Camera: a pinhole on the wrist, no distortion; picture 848 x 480 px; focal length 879.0 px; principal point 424.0 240.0 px. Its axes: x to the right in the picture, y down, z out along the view. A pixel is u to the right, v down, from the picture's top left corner.
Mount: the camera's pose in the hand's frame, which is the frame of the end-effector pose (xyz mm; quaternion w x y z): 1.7 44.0 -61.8 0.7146 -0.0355 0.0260 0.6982
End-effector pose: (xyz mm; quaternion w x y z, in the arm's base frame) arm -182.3 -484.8 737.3 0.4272 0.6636 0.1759 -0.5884
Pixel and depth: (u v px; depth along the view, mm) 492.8 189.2 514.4
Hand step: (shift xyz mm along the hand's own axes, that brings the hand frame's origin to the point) 26.0 128.2 447.5
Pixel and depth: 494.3 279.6 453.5
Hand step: -23.5 120.1 386.5
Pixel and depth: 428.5 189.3 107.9
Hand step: 6.6 53.8 45.7
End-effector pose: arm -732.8 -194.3 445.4 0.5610 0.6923 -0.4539 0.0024
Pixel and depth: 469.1 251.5 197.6
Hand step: -3.1 71.4 134.1
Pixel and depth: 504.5 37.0 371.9
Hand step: 83.8 108.4 306.9
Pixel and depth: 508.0 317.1 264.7
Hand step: -24.2 92.8 199.3
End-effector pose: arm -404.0 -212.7 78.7 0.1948 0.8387 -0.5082 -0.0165
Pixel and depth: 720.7 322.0 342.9
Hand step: -31.8 189.8 269.3
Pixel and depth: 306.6 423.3 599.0
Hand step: -132.5 19.3 540.0
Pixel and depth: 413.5 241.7 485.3
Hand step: -5.4 80.5 422.1
